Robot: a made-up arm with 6 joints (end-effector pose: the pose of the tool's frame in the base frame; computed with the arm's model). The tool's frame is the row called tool. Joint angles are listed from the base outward.
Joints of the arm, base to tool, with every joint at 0 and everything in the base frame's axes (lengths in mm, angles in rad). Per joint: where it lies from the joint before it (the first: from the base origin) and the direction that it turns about. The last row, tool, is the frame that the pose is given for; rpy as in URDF.
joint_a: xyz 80.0 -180.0 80.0 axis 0 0 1
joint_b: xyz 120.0 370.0 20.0 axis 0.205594 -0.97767 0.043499
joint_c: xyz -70.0 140.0 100.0 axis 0 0 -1
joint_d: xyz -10.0 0.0 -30.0 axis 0 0 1
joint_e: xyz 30.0 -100.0 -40.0 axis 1 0 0
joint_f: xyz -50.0 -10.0 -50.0 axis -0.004 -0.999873 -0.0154
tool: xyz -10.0 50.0 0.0 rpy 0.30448 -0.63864 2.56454
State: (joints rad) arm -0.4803 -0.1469 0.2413 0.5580 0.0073 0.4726
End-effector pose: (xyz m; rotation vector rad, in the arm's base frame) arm 0.3126 0.2027 0.0863 0.4953 -0.0371 2.4630
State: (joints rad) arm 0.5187 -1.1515 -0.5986 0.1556 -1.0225 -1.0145
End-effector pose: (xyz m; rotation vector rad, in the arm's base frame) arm -0.0440 0.2115 0.0993 -1.2222 -2.5840 -0.7219
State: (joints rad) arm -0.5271 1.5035 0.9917 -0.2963 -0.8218 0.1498
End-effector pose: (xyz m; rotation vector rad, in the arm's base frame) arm 0.4404 0.2419 -0.0650 -0.1323 -0.8488 1.0038
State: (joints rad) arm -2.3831 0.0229 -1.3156 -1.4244 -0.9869 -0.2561
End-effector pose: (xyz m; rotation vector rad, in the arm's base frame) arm 0.3419 -0.4647 0.0680 1.1480 -0.2687 -0.3205
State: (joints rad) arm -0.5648 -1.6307 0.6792 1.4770 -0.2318 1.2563
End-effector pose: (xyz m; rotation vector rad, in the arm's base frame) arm 0.3803 0.1612 0.1211 1.3475 -0.5510 2.4035
